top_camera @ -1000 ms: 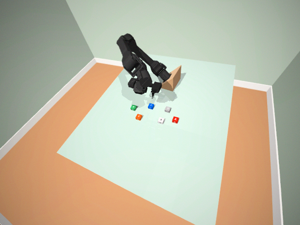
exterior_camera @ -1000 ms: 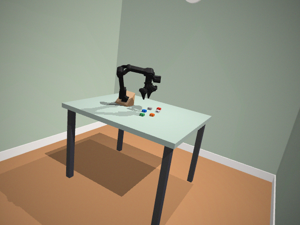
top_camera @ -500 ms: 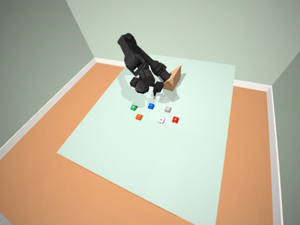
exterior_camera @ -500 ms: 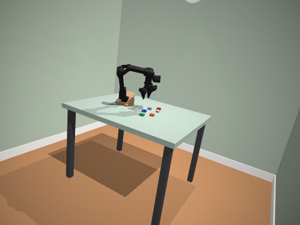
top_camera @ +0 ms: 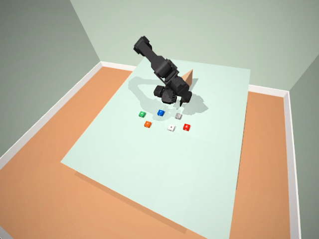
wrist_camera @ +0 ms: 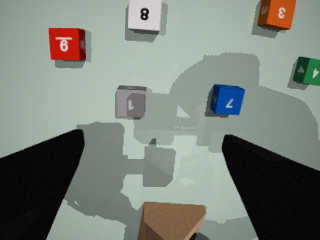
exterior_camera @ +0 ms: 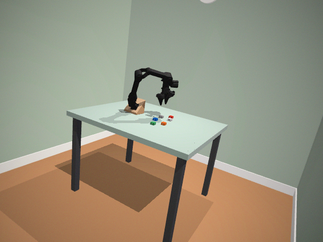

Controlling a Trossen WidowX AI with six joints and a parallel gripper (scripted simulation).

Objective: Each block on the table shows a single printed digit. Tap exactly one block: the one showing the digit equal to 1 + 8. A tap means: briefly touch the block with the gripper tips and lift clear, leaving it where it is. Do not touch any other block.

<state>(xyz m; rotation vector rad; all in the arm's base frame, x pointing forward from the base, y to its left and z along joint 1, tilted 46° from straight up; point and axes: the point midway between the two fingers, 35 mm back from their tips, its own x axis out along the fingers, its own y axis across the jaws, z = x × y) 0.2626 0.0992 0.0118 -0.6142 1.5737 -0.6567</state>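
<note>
Now: the red block 12 cm below my gripper tip, 9 cm to the left of it and 5 cm ahead of it. The rest, counted from my gripper tip: white block 12 cm below, 8 cm ahead, 1 cm to the left; blue block 12 cm below, 9 cm to the right; grey block 12 cm below, 2 cm to the left, 1 cm behind.
</note>
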